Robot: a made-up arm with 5 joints. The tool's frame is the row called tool. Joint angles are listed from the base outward. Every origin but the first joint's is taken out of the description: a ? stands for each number. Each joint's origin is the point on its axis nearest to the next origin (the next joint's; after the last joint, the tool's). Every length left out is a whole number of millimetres.
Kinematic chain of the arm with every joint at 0, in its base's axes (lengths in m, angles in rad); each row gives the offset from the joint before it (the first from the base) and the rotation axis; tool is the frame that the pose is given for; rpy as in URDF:
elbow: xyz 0 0 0.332 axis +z
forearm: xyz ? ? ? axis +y
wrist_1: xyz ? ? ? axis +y
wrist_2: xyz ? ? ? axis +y
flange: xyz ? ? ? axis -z
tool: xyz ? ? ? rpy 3.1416 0 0
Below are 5 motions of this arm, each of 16 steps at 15 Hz.
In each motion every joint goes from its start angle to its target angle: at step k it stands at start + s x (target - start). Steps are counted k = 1, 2, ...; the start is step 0. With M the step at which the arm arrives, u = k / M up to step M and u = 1 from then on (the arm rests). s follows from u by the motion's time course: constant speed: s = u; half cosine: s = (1 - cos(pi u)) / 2; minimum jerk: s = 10 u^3 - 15 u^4 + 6 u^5.
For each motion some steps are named. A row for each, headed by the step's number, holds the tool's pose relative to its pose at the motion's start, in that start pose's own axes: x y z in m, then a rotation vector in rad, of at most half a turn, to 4 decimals.
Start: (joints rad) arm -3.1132 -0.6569 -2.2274 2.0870 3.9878
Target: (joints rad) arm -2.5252 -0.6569 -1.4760 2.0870 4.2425
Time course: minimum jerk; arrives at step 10
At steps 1, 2, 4, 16:
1: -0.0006 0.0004 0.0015 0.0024 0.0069 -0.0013
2: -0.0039 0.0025 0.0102 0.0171 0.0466 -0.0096
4: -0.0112 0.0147 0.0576 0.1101 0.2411 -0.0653
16: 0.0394 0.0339 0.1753 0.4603 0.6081 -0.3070

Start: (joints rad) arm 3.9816 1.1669 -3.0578 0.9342 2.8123
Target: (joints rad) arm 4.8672 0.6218 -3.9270 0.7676 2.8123
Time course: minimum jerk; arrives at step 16
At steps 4, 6, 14, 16:
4: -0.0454 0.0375 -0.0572 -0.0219 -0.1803 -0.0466
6: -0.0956 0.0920 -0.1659 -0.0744 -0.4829 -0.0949
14: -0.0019 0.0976 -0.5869 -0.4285 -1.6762 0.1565
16: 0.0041 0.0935 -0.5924 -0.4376 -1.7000 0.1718

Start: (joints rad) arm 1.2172 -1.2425 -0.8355 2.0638 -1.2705
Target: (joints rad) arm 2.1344 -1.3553 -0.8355 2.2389 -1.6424
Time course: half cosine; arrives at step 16
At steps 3, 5, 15, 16:
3: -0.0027 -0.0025 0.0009 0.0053 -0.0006 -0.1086
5: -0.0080 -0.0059 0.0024 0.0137 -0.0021 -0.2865
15: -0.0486 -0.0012 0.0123 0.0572 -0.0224 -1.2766
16: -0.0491 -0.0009 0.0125 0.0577 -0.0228 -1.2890

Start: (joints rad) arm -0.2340 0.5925 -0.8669 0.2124 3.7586
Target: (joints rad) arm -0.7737 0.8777 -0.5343 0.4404 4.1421
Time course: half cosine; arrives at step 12
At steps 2, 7, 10, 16:
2: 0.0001 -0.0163 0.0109 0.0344 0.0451 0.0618
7: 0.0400 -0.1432 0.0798 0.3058 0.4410 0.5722
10: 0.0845 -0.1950 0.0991 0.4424 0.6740 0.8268
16: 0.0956 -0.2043 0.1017 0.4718 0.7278 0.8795

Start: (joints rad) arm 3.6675 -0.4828 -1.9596 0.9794 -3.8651
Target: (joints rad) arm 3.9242 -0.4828 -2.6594 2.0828 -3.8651
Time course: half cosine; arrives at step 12
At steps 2, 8, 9, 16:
2: -0.0027 -0.0004 -0.0097 -0.0307 0.0090 -0.0021
8: 0.0079 0.0012 -0.1161 -0.3398 0.1025 -0.0495
9: 0.0156 0.0023 -0.1321 -0.3857 0.1171 -0.0609
16: 0.0291 0.0041 -0.1541 -0.4502 0.1379 -0.0787

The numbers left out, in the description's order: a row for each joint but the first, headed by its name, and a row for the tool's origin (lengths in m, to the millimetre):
forearm: 0 0 0
wrist_1: 0.054 0 0.287
wrist_2: 0.055 0 -0.242
flange: 0.048 0 -0.061
tool: 0 0 0

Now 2 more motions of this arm.
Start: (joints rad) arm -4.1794 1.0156 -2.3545 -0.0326 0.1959
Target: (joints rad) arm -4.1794 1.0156 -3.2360 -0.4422 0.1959
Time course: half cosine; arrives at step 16
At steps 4, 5, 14, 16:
4: 0.0408 -0.0081 -0.0182 0.0368 0.1855 0.0000
5: 0.0606 -0.0120 -0.0299 0.0558 0.2814 0.0000
14: 0.1884 -0.0374 -0.2045 0.2417 1.2182 0.0000
16: 0.1911 -0.0379 -0.2153 0.2513 1.2664 0.0000

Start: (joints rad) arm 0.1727 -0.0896 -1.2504 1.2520 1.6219
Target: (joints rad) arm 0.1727 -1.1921 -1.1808 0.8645 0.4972
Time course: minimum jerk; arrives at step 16
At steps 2, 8, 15, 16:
2: 0.0002 0.0033 -0.0061 0.0228 -0.0010 -0.0181
8: 0.0077 0.1505 -0.1566 0.7004 0.1640 -0.5383
15: 0.0187 0.3647 -0.2133 1.2940 0.7238 -0.9205
16: 0.0187 0.3658 -0.2133 1.2962 0.7272 -0.9216

